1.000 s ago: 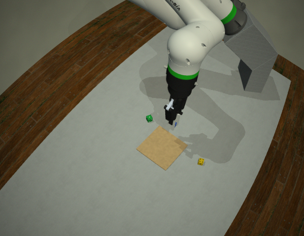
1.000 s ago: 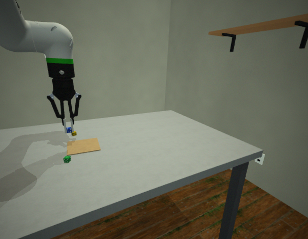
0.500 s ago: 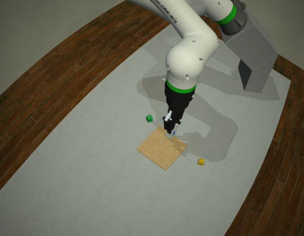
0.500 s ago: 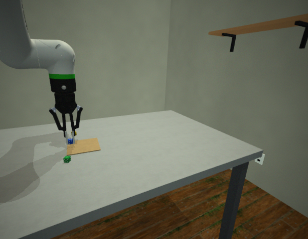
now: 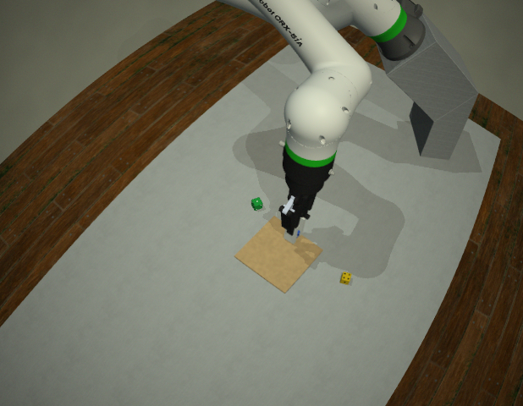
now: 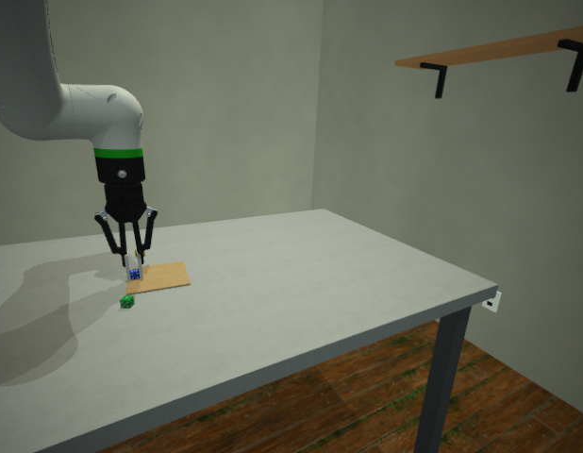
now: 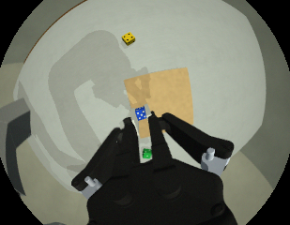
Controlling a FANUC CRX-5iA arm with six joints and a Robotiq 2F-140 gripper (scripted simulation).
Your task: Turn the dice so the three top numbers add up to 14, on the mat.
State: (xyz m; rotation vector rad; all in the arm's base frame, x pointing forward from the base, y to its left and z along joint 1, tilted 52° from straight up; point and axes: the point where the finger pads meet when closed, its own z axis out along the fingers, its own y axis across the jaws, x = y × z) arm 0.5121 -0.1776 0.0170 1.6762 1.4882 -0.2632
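My hand is 2 cm above the blue die. Also, from my hand: yellow die (14 cm to the left, 6 cm ahead, 3 cm below); green die (10 cm to the right, 5 cm behind, 3 cm below); tan mat (5 cm ahead, 4 cm below, 1 cm to the right).
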